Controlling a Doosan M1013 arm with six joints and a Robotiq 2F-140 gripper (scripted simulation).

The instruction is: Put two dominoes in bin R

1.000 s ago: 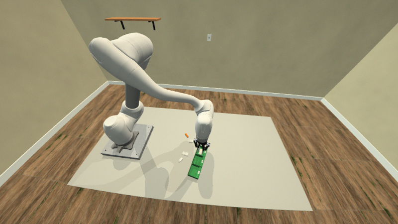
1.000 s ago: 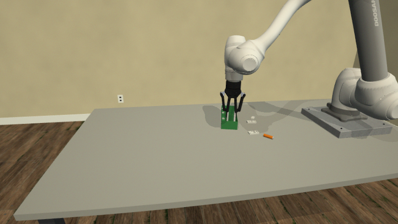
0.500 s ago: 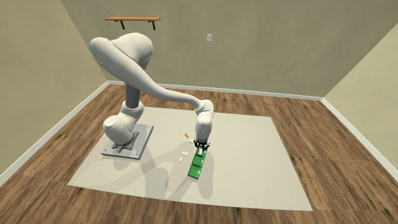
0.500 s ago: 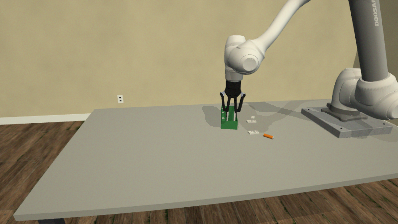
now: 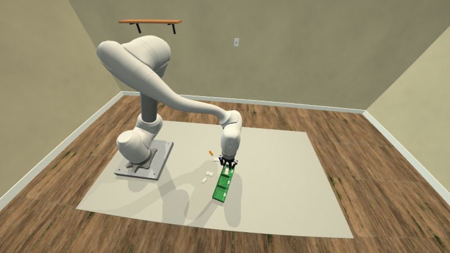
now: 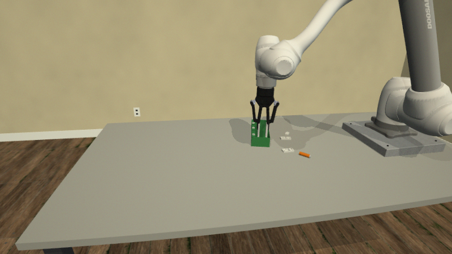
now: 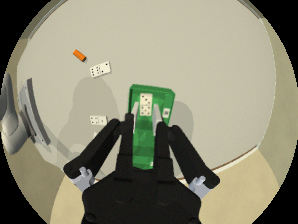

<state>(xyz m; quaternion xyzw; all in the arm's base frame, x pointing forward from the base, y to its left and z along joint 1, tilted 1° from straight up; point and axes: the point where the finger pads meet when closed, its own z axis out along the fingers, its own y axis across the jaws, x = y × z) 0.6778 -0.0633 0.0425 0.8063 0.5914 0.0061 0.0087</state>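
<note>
Now: the white domino 60 mm below my hand. The rest, counted from my hand: white block 170 mm behind, 80 mm to the right, 60 mm below; then orange cylinder 160 mm to the left, 140 mm behind, 60 mm below.
</note>
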